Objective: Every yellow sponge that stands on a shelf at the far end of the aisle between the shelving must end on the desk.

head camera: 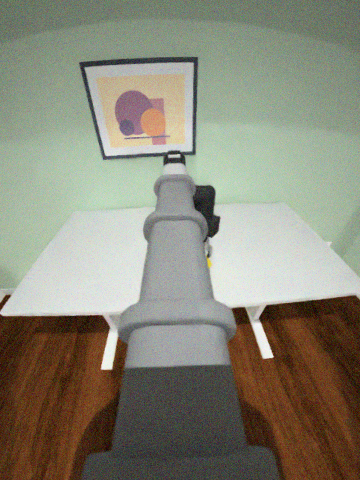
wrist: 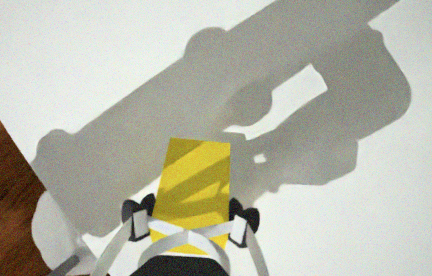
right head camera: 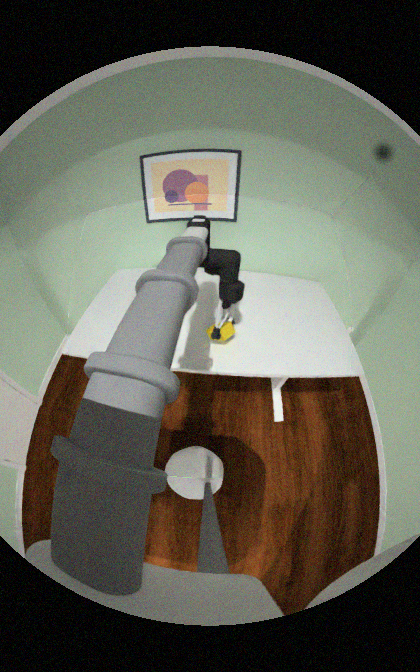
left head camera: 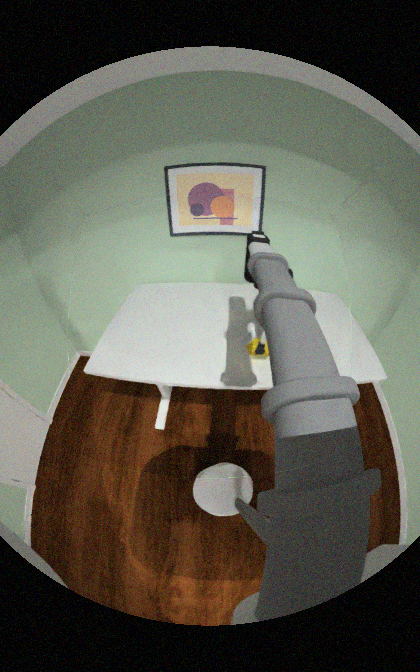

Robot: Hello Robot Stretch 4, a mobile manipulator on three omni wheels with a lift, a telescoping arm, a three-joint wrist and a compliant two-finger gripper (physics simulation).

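Frame: origin at the robot's base, x left, y ahead, z down, level; metres.
Seen in the pictures: gripper, between the fingertips: (wrist: 192, 211).
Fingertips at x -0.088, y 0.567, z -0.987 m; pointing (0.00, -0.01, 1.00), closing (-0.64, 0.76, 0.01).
Note:
A point is followed by its place in that frame.
A yellow sponge (head camera: 209, 262) {x -0.124, y 0.569, z -1.011 m} (left head camera: 252, 345) (right head camera: 228, 331) (wrist: 195, 175) {x -0.061, y 0.591, z -0.997 m} is held between the two fingertips of my gripper (right head camera: 223, 327) (wrist: 192, 211) {x -0.088, y 0.567, z -0.987 m}, which is shut on it. In the wrist view the sponge points away from the palm, with a fingertip pressed on each side. The white desk (head camera: 100, 260) {x 0.375, y 0.684, z -0.923 m} (left head camera: 165, 325) (right head camera: 300, 325) (wrist: 350, 225) {x -0.235, y 0.706, z -0.923 m} lies below the sponge, which hangs over its front half. Arm and gripper shadows fall on the desk top; the exact gap under the sponge is hard to tell. In the head view the arm hides most of the gripper. The shelving does not show.
A framed picture (head camera: 175, 67) {x -0.017, y 1.203, z -1.661 m} (left head camera: 172, 200) (right head camera: 145, 187) hangs on the green wall (head camera: 270, 150) {x -0.604, y 1.256, z -1.268 m} behind the desk. My extended arm (head camera: 175, 265) {x -0.001, y 0.204, z -1.408 m} (left head camera: 305, 350) (right head camera: 140, 320) reaches across the desk's front edge. Dark wooden floor (head camera: 45, 375) {x 1.047, y 0.392, z 0.027 m} (left head camera: 100, 475) (right head camera: 320, 475) (wrist: 12, 210) {x 0.274, y -0.341, z 0.027 m} lies in front.

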